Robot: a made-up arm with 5 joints.
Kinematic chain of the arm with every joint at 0, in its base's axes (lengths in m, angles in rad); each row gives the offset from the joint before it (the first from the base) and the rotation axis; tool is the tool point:
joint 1: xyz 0 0 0.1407 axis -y
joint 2: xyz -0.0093 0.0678 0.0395 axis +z
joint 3: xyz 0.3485 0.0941 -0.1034 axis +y
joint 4: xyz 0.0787 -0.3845 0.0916 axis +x
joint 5: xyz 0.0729 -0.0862 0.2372 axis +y
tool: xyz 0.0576 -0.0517 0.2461
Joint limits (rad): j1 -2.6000..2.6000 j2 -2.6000..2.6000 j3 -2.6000..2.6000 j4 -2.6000..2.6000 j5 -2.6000..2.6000
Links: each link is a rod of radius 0.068 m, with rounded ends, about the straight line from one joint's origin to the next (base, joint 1, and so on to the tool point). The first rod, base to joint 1, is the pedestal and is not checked.
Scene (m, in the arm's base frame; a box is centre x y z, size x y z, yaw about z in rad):
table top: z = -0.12
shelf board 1: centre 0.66 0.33 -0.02 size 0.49 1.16 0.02 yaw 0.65
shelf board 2: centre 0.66 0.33 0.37 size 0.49 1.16 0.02 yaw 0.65
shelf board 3: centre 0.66 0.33 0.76 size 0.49 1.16 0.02 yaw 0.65
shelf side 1: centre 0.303 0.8 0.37 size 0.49 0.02 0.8 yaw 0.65
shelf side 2: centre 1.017 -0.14 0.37 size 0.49 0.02 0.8 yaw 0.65
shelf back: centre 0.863 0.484 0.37 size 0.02 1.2 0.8 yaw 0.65
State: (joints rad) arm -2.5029 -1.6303 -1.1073 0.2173 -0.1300
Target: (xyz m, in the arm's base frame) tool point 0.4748 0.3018 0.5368
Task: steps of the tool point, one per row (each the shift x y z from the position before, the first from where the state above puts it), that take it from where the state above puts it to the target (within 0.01 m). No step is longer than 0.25 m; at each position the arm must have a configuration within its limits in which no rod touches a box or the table.
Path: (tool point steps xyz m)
1: -0.0633 -0.0730 -0.0016
2: -0.0751 -0.0556 -0.0001
3: -0.0827 -0.0395 0.0016
4: -0.0409 0.0668 0.1932
5: -0.1205 0.0763 0.1529
6: 0.0819 0.0503 0.0130
7: 0.0770 0.0580 -0.0004
8: 0.0686 0.0646 -0.0126

